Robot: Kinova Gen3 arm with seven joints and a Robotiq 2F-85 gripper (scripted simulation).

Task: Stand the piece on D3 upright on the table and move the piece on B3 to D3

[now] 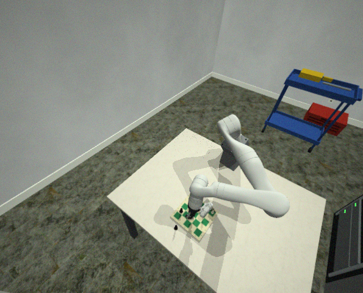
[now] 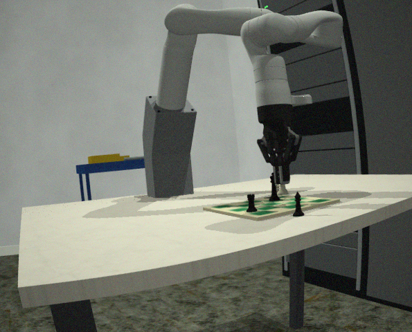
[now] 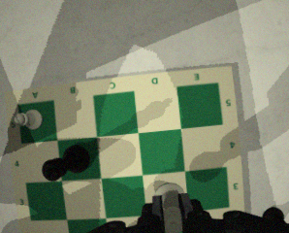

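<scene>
Right now my hand is 7 cm above the chessboard, 4 cm past it and 1 cm to the left of it. The rest, counted from my hand: white pawn (13 cm behind, 5 cm to the left, 5 cm below); then white piece (1 cm below); then tall black piece (9 cm behind, 3 cm below, 2 cm to the left).
</scene>
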